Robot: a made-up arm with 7 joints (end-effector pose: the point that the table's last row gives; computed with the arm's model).
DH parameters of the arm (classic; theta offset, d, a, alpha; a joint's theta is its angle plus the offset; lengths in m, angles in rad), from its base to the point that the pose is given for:
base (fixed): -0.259 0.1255 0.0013 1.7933
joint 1: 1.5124 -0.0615 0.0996 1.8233
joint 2: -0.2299 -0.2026 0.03 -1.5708
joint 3: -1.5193 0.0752 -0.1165 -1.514
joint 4: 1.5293 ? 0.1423 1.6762
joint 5: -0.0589 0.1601 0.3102 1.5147
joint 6: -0.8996 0 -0.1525 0
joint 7: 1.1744 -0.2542 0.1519 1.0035
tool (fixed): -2.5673 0.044 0 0
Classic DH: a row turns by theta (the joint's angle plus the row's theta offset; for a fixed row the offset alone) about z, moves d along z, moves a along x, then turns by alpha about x.
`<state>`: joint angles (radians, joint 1 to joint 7).
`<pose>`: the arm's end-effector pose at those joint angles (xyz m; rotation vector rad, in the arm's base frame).
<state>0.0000 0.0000 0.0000 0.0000 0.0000 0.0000 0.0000</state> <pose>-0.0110 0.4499 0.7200 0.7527 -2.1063 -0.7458</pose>
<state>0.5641 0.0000 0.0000 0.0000 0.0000 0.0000 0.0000</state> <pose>-0.2343 0.5418 0.5805 0.8113 -2.6725 -0.4860</pose>
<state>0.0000 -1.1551 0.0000 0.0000 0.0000 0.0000 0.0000</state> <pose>-0.0110 0.6453 0.0518 0.0943 -2.0760 0.5019</pose>
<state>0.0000 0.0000 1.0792 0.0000 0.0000 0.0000 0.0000</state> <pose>-0.5036 0.4499 0.6346 -1.1947 2.6793 0.2939</pose>
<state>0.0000 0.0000 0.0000 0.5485 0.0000 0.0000 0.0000</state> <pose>-0.3253 0.5383 0.7089 1.2582 -1.8024 -0.4033</pose>
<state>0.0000 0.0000 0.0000 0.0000 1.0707 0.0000 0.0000</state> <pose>-0.0138 0.0482 0.9224 1.2313 -1.6518 -1.9403</pose>
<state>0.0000 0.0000 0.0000 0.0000 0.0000 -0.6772 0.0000</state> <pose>-0.0747 0.5170 0.7200 1.3617 -1.6776 -0.3669</pose>
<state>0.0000 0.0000 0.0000 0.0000 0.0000 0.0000 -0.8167</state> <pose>-0.1282 0.4088 0.7200 1.4692 -1.5721 -0.2863</pose>
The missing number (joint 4, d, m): 0.2307
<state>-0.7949 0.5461 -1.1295 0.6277 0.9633 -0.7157 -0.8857</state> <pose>0.5815 -0.0294 0.2440 -1.4587 -0.5922 2.3085</pose>
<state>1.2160 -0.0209 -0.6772 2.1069 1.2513 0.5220 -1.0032</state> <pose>-0.6294 0.3503 0.3768 1.7844 -0.0628 -0.2768</pose>
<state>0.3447 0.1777 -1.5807 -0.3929 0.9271 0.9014 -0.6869</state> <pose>0.3942 -0.0257 0.2599 -0.6264 -1.1511 -1.7917</pose>
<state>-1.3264 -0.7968 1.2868 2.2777 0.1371 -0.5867 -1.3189</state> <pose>-0.2115 -0.6295 0.6327 -0.6938 -2.3336 -1.6819</pose>
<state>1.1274 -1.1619 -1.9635 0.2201 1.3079 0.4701 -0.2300</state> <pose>0.0396 -0.2732 0.4346 0.8459 1.3776 2.1084</pose>
